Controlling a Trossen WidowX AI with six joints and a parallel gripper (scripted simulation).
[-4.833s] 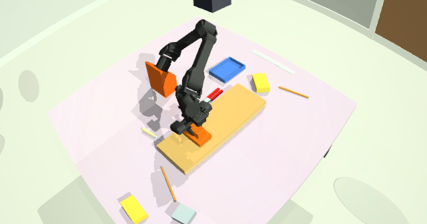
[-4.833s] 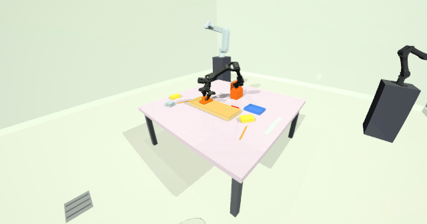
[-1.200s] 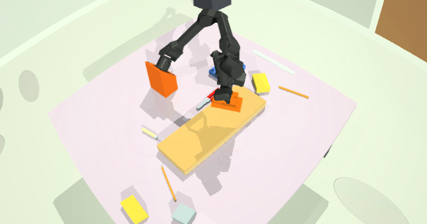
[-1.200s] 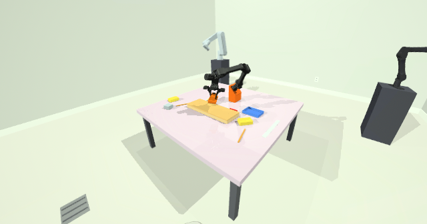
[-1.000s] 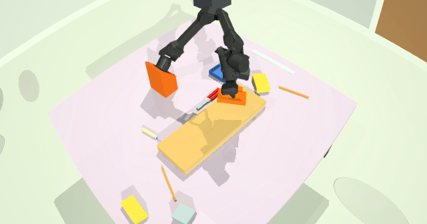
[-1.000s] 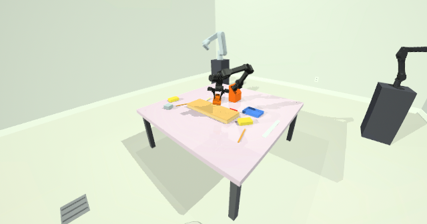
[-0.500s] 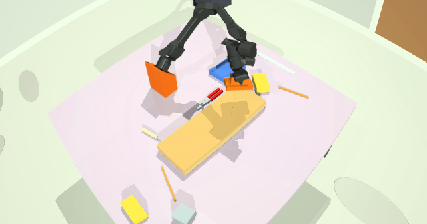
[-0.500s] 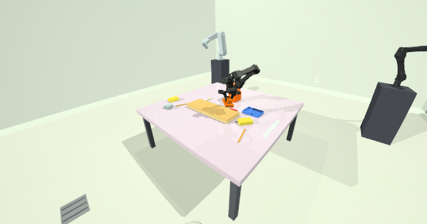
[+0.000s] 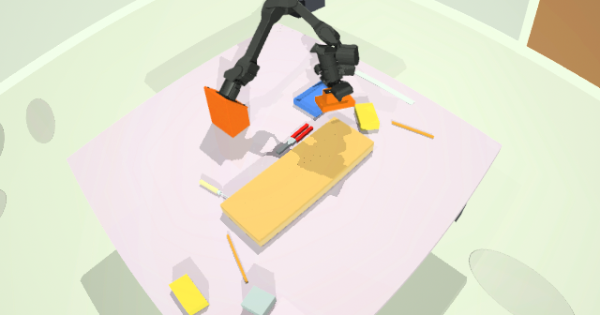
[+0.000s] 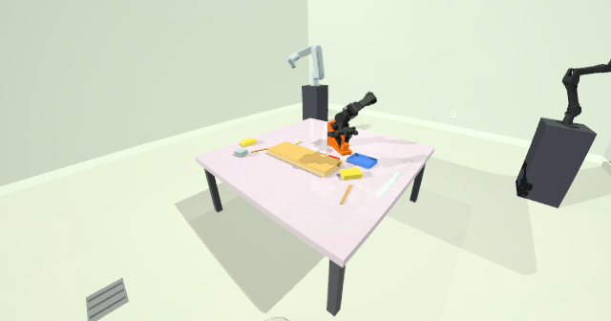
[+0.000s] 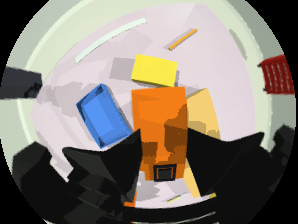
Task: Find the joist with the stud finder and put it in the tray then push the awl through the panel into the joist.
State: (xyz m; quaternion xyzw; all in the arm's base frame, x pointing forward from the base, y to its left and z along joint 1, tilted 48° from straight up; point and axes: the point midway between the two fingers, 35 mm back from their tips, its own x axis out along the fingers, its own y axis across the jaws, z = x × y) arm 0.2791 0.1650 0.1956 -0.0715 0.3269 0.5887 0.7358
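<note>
Now: gripper tip 20 mm to the left of the orange stud finder, 20 mm below it and 10 mm past it. The rest, counted from my gripper tip: blue tray: 140 mm behind, 120 mm below, 60 mm to the left; white strip: 310 mm to the left, 130 mm below, 10 mm behind; awl: 490 mm to the right, 130 mm below, 80 mm behind.
</note>
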